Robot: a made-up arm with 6 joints. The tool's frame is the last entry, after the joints. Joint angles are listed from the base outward. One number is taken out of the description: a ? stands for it. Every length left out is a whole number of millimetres.
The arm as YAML. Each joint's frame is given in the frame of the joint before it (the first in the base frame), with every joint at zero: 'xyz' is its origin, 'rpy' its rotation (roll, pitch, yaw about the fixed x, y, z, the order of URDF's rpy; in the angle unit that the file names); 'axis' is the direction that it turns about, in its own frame. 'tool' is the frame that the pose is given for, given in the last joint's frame.
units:
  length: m
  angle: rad
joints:
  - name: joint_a
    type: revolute
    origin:
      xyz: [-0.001, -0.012, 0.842]
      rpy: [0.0, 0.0, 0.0]
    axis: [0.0, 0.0, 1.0]
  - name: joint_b
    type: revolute
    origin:
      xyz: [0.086, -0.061, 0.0]
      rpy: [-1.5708, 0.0, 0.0]
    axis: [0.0, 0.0, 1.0]
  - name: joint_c
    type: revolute
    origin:
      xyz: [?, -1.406, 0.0]
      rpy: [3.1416, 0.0, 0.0]
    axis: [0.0, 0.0, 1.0]
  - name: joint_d
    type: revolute
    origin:
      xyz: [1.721, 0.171, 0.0]
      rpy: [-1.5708, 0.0, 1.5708]
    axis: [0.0, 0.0, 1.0]
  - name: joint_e
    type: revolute
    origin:
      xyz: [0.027, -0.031, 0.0]
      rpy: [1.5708, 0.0, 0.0]
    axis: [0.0, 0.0, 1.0]
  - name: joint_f
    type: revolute
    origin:
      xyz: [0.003, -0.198, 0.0]
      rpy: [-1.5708, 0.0, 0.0]
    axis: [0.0, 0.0, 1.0]
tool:
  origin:
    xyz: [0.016, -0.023, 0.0]
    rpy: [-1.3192, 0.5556, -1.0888]
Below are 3 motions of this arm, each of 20 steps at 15 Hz.
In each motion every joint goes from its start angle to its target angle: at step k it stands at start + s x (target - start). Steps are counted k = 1, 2, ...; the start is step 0. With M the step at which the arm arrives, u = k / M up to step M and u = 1 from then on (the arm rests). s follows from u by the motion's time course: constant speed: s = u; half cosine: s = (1 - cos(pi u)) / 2; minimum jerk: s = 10 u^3 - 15 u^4 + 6 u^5.
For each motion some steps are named. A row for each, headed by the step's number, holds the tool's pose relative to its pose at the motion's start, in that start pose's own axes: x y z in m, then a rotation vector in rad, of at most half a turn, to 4 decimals.
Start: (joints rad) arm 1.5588 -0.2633 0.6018 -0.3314 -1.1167 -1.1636
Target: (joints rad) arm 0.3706 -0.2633 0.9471 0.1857 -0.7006 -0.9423
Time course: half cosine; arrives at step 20
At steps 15, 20:
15: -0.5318 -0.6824 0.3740 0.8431 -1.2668 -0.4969
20: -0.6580 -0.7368 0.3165 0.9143 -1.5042 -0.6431

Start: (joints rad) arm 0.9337 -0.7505 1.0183 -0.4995 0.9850 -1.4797
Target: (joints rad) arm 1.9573 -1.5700 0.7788 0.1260 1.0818 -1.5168
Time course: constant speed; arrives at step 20
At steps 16, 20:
16: -0.3980 1.2570 1.8775 0.4919 -0.2460 0.3803
20: -0.5786 1.2077 2.5463 0.5770 -0.3990 0.4515

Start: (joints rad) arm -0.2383 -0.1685 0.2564 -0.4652 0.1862 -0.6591
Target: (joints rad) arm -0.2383 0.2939 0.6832 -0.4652 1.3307 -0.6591
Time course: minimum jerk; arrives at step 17
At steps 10, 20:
10: 0.2600 0.1561 -0.1560 0.6144 -0.3459 0.2136
20: 0.3823 0.1543 -0.2695 0.9262 -0.5243 0.3248

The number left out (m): 0.024
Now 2 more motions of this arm.
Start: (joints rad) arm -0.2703 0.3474 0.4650 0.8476 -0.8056 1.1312
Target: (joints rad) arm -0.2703 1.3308 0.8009 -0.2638 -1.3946 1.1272
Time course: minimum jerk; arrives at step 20
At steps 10, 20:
10: 0.2607 0.9616 0.6467 0.5870 -0.0152 0.5601
20: 0.0537 1.8401 1.4102 1.1418 -0.0295 1.1778

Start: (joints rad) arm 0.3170 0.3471 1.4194 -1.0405 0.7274 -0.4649
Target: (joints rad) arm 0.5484 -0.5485 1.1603 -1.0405 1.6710 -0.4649
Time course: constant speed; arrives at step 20
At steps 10, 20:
10: -0.7665 0.7283 0.5972 0.6694 -0.0341 0.0797
20: -1.3273 1.0956 1.5600 1.3592 -0.0830 -0.0102

